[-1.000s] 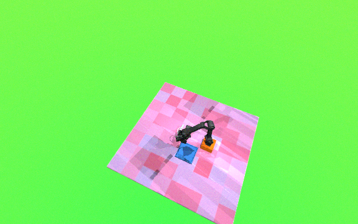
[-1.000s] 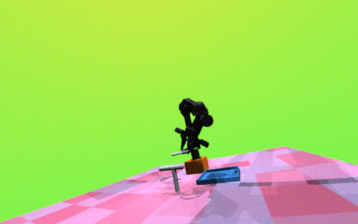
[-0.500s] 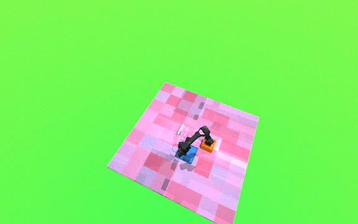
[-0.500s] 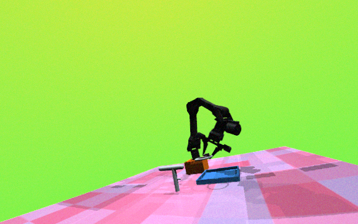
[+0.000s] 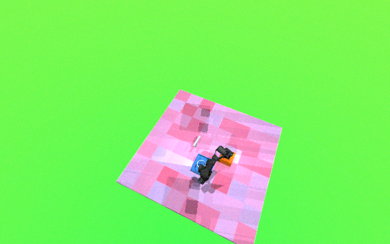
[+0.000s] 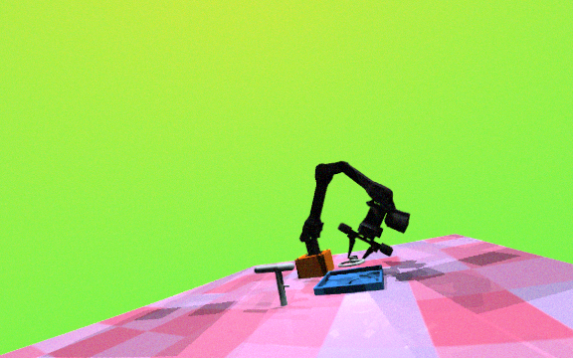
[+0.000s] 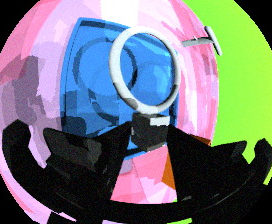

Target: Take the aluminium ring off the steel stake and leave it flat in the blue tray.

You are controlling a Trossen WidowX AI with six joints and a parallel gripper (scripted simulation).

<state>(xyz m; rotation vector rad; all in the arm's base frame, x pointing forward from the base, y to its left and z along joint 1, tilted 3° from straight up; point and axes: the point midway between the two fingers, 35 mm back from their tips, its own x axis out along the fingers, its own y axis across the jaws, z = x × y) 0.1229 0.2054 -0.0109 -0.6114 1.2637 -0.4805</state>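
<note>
The aluminium ring is 50 mm ahead of my gripper tip, 10 mm to the left of it and 10 mm above it. Round my gripper tip: blue tray (50 mm below, 40 mm ahead, 10 mm to the right).
</note>
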